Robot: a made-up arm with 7 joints. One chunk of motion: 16 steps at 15 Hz.
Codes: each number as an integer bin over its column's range. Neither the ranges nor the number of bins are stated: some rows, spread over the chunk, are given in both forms.
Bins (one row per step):
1: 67 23 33 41 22 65 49
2: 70 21 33 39 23 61 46
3: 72 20 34 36 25 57 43
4: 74 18 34 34 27 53 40
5: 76 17 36 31 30 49 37
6: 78 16 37 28 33 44 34
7: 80 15 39 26 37 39 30
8: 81 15 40 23 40 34 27
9: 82 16 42 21 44 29 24
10: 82 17 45 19 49 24 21
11: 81 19 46 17 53 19 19
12: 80 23 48 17 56 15 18
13: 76 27 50 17 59 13 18
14: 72 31 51 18 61 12 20
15: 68 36 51 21 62 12 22
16: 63 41 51 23 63 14 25
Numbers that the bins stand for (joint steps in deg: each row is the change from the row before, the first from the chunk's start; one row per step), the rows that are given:
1: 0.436 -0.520 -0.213 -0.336 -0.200 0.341 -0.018
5: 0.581 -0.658 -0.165 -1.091 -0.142 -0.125 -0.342
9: 0.677 -0.682 -0.070 -1.845 -0.040 -0.706 -0.693
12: 0.645 -0.520 0.026 -2.147 0.047 -1.114 -0.855
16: 0.372 -0.106 0.074 -1.695 0.098 -1.143 -0.666
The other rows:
2: 0.484 -0.566 -0.213 -0.487 -0.193 0.225 -0.099
3: 0.516 -0.589 -0.197 -0.714 -0.178 0.108 -0.180
4: 0.548 -0.635 -0.197 -0.865 -0.164 -0.008 -0.261
6: 0.613 -0.682 -0.149 -1.317 -0.120 -0.270 -0.423
7: 0.645 -0.705 -0.118 -1.468 -0.091 -0.415 -0.531
8: 0.661 -0.705 -0.102 -1.695 -0.069 -0.561 -0.612
10: 0.677 -0.658 -0.022 -1.996 -0.004 -0.852 -0.774
11: 0.661 -0.612 -0.006 -2.147 0.025 -0.997 -0.828
13: 0.581 -0.428 0.058 -2.147 0.069 -1.172 -0.855
14: 0.516 -0.336 0.074 -2.072 0.084 -1.201 -0.801
15: 0.452 -0.221 0.074 -1.845 0.091 -1.201 -0.747

